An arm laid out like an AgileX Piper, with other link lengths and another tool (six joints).
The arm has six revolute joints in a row. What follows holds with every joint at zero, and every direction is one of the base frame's. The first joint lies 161.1 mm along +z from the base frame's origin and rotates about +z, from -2.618 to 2.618 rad. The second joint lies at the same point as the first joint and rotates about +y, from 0 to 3.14 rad. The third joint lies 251.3 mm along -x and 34.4 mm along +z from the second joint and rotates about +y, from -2.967 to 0 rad. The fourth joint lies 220.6 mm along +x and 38.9 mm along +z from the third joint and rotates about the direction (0.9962, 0, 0.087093), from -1.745 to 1.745 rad. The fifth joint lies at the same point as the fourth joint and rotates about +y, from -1.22 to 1.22 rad. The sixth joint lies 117.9 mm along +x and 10.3 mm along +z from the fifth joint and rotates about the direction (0.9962, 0, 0.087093), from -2.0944 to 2.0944 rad. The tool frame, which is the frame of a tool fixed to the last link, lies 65.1 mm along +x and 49 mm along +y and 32.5 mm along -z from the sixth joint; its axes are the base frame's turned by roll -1.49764, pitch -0.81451 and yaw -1.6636 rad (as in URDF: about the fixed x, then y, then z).
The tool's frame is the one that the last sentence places.
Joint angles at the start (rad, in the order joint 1, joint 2, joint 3, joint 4, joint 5, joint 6):
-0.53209 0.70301 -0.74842 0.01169 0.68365 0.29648
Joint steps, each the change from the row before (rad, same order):
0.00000 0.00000 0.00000 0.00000 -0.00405 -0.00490
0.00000 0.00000 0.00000 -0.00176 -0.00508 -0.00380
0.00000 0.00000 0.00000 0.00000 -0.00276 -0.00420
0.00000 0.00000 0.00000 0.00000 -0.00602 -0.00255
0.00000 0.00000 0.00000 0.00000 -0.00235 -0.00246
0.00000 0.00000 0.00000 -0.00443 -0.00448 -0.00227
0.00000 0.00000 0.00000 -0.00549 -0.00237 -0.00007
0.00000 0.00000 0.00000 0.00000 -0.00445 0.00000
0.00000 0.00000 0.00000 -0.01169 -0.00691 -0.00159
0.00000 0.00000 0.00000 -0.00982 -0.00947 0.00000
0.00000 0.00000 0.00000 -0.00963 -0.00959 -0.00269
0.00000 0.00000 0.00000 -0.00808 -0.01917 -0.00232
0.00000 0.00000 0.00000 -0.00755 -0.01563 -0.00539
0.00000 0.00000 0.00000 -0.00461 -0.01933 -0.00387
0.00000 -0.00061 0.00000 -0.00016 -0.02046 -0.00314
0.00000 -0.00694 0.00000 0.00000 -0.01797 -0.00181
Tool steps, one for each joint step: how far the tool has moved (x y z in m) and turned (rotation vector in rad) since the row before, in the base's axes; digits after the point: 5 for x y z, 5 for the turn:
0.00021 -0.00025 0.00033 -0.00567 -0.00140 0.00251
0.00025 -0.00051 0.00043 -0.00689 -0.00187 0.00168
0.00011 -0.00018 0.00019 -0.00451 -0.00058 0.00213
0.00048 -0.00036 0.00074 -0.00494 -0.00409 0.00124
0.00013 -0.00015 0.00022 -0.00302 -0.00096 0.00122
0.00008 -0.00078 0.00028 -0.00775 -0.00065 0.00052
-0.00010 -0.00076 0.00002 -0.00594 0.00075 -0.00070
0.00042 -0.00025 0.00064 -0.00226 -0.00383 0.00000
-0.00009 -0.00172 0.00027 -0.01468 0.00063 -0.00072
0.00032 -0.00162 0.00085 -0.01321 -0.00321 -0.00114
0.00024 -0.00160 0.00076 -0.01513 -0.00217 0.00026
0.00123 -0.00186 0.00231 -0.01844 -0.01132 0.00068
0.00081 -0.00161 0.00169 -0.01853 -0.00706 0.00209
0.00134 -0.00141 0.00251 -0.01679 -0.01240 0.00201
0.00160 -0.00089 0.00310 -0.01335 -0.01646 0.00233
0.00061 -0.00026 0.00413 -0.01414 -0.02050 0.00163

